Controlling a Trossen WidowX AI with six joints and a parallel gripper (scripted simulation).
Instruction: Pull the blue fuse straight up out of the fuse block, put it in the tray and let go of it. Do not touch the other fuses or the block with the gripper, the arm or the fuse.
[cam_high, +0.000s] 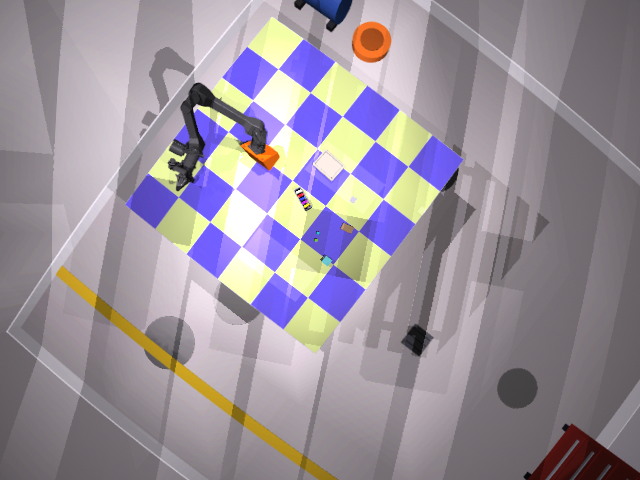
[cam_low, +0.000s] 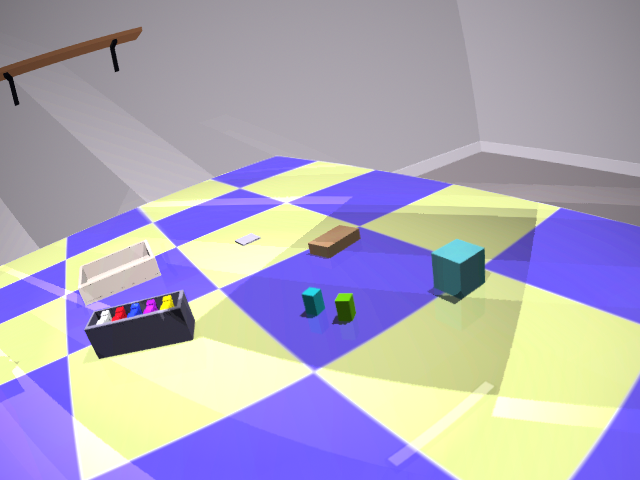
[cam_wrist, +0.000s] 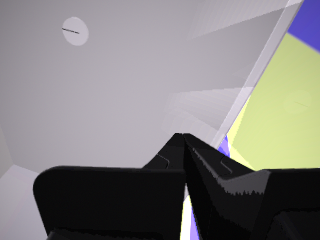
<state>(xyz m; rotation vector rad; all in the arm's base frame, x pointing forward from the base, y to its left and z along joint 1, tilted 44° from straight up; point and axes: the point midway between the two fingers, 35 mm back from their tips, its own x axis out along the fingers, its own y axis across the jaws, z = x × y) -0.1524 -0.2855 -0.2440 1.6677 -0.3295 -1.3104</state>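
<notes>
The blue fuse lies 45 cm ahead of my gripper tip, 39 cm to the left of it and 11 cm below it. Also, from my gripper tip: white fuse (41 cm ahead, 41 cm to the left, 11 cm below); purple fuse (47 cm ahead, 39 cm to the left, 11 cm below); red fuse (43 cm ahead, 40 cm to the left, 11 cm below).
</notes>
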